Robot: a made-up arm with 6 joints. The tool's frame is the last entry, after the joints. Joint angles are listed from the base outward. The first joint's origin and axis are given. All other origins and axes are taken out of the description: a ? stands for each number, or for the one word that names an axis. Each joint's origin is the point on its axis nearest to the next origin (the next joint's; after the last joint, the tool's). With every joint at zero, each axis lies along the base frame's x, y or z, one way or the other. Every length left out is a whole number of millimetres.
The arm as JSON. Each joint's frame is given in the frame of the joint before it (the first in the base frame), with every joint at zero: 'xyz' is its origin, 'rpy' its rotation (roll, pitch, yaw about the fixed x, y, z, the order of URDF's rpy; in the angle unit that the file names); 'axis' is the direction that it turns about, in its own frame. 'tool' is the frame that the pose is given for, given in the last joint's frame.
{
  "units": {
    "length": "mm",
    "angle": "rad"
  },
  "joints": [
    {
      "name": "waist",
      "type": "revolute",
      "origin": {
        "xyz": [
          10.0,
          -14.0,
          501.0
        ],
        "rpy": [
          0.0,
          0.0,
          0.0
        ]
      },
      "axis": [
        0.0,
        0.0,
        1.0
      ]
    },
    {
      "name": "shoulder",
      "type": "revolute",
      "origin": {
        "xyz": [
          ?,
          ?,
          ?
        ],
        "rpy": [
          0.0,
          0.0,
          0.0
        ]
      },
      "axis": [
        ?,
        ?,
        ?
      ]
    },
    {
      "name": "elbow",
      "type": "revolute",
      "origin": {
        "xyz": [
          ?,
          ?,
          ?
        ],
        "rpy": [
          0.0,
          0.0,
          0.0
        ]
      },
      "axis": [
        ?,
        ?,
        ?
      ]
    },
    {
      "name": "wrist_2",
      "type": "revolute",
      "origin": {
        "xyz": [
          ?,
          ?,
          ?
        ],
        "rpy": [
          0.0,
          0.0,
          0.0
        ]
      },
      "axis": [
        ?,
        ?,
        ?
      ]
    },
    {
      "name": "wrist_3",
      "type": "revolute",
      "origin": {
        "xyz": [
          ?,
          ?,
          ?
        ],
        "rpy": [
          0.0,
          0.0,
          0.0
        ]
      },
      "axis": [
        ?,
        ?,
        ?
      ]
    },
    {
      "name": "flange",
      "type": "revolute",
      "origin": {
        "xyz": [
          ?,
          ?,
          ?
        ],
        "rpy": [
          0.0,
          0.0,
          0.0
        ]
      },
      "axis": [
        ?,
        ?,
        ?
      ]
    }
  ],
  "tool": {
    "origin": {
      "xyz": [
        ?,
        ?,
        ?
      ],
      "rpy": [
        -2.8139,
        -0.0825,
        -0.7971
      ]
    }
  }
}
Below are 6 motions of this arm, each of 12 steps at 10 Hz.
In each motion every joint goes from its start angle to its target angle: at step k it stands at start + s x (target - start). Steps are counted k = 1, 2, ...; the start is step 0. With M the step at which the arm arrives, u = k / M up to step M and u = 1 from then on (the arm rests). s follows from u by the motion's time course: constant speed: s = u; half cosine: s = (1 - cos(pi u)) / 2; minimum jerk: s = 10 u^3 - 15 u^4 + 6 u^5.
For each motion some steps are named. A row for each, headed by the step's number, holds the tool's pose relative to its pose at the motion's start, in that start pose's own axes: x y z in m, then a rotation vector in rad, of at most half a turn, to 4 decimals.
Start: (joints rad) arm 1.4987 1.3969 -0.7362 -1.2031 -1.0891 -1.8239
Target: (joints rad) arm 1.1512 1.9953 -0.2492 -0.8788 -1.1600 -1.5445
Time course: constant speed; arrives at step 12
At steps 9, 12:
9: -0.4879 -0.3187 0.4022 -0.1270 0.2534 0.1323
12: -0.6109 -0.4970 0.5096 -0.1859 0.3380 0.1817

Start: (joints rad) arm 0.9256 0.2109 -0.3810 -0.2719 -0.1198 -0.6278
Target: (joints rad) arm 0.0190 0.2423 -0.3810 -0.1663 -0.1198 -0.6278
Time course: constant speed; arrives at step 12
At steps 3, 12:
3: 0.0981 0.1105 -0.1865 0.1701 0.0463 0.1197
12: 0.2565 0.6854 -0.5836 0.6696 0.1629 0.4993

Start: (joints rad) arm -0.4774 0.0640 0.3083 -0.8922 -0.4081 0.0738
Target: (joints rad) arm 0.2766 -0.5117 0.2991 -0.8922 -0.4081 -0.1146
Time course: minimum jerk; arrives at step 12
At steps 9, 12:
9: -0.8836 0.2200 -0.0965 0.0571 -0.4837 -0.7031
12: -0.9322 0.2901 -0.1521 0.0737 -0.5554 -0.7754

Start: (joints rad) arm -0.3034 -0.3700 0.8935 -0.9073 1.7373 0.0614
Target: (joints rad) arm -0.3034 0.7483 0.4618 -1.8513 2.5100 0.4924
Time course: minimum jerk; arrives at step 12
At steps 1, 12:
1: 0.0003 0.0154 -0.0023 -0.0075 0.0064 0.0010
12: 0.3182 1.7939 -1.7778 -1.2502 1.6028 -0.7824

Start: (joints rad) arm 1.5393 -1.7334 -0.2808 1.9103 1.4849 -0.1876
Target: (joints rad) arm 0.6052 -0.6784 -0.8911 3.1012 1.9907 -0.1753
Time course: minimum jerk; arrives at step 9
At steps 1, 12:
1: 0.0157 -0.0137 0.0299 0.0179 -0.0154 -0.0223
12: -0.6500 -1.3740 1.2853 2.1461 -1.2305 -0.8118

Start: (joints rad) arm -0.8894 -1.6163 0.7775 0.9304 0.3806 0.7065
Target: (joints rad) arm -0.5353 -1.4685 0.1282 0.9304 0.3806 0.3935
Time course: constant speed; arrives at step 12
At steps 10, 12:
10: -0.8994 -0.1876 0.4631 0.3237 -0.7879 -0.2826
12: -1.0899 -0.2066 0.4812 0.3953 -0.9509 -0.3258

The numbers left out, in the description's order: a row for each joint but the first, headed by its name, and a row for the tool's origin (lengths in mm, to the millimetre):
shoulder: xyz -12.0 49.0 0.0, axis 0.0 1.0 0.0
elbow: xyz -16.0 0.0 1573.0, axis 0.0 -1.0 0.0
wrist_2: xyz 907.0 0.0 10.0, axis -1.0 0.0 0.0
wrist_3: xyz 0.0 -307.0 -14.0, axis 0.0 -1.0 0.0
flange: xyz 24.0 0.0 -10.0, axis -1.0 0.0 0.0
tool: xyz 0.0 4.0 -5.0

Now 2 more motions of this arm.
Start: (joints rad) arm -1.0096 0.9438 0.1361 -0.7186 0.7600 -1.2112
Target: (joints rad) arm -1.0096 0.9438 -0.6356 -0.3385 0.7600 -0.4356
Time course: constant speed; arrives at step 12
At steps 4, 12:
4: -0.0197 0.1252 -0.1743 -0.3860 0.3139 0.0654
12: -0.1877 0.3230 -0.5018 -1.2587 0.7051 0.2303

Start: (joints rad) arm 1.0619 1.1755 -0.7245 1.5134 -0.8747 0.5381
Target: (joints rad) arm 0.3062 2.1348 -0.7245 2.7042 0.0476 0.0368
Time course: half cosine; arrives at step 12
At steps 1, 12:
1: 0.0246 -0.0129 -0.0017 0.0064 0.0208 -0.0003
12: 0.6163 -0.8791 -0.6596 0.9591 1.5692 -0.1754

